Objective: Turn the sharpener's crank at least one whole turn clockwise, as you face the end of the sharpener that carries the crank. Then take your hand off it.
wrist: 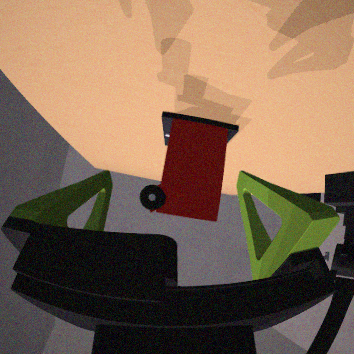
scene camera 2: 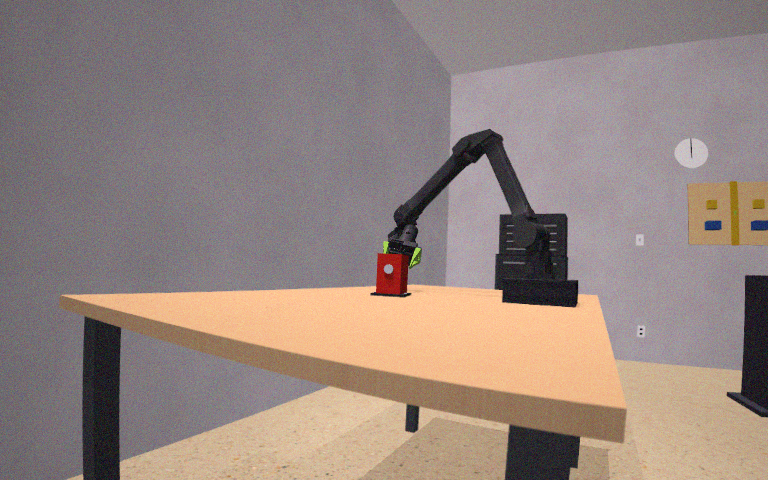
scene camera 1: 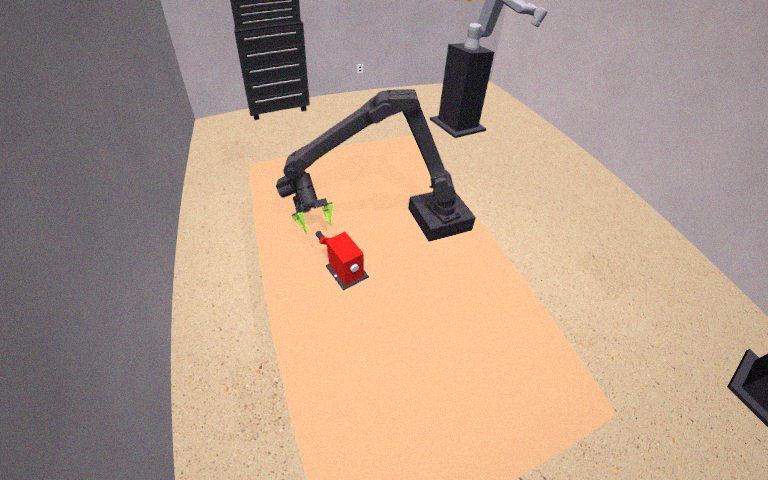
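Seen in the pictures: gripper, fingertip midpoint: (wrist: 174,177) (scene camera 1: 318,229); arm's base at its link origin: (scene camera 2: 538,279) (scene camera 1: 443,211).
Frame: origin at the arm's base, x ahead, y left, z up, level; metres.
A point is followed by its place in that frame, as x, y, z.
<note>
The red sharpener (scene camera 1: 345,255) {0.452, 0.070, 0.058} (scene camera 2: 390,274) {0.429, 0.091, -0.004} (wrist: 194,170) {0.448, -0.044, 0.006} stands upright on its dark base plate on the table. Its crank, with a black knob (scene camera 1: 320,234) {0.486, -0.057, 0.053} (wrist: 152,197) {0.487, -0.079, 0.042}, is on the end toward the gripper, away from the end with the pale round spot. In the wrist view the knob is at the sharpener's left edge, near the top. The crank is hidden behind the sharpener in scene camera 2. My gripper (scene camera 1: 318,228) {0.474, -0.107, 0.025} (wrist: 174,177) {0.474, -0.107, 0.025} is wide open with green fingers. The knob lies in the gap between the fingers in the wrist view, and neither finger touches it there.
The arm's black base (scene camera 1: 441,217) {0.040, 0.035, 0.015} (scene camera 2: 539,292) {-0.001, 0.073, -0.035} stands on the wooden table (scene camera 1: 430,350) {0.350, 0.431, -0.070} (scene camera 2: 362,333) {0.247, 0.740, -0.070}, to the right of the sharpener. A dark drawer cabinet (scene camera 1: 275,56) and a black pedestal (scene camera 1: 465,87) with a grey arm stand beyond the table. A grey wall is on the left.
</note>
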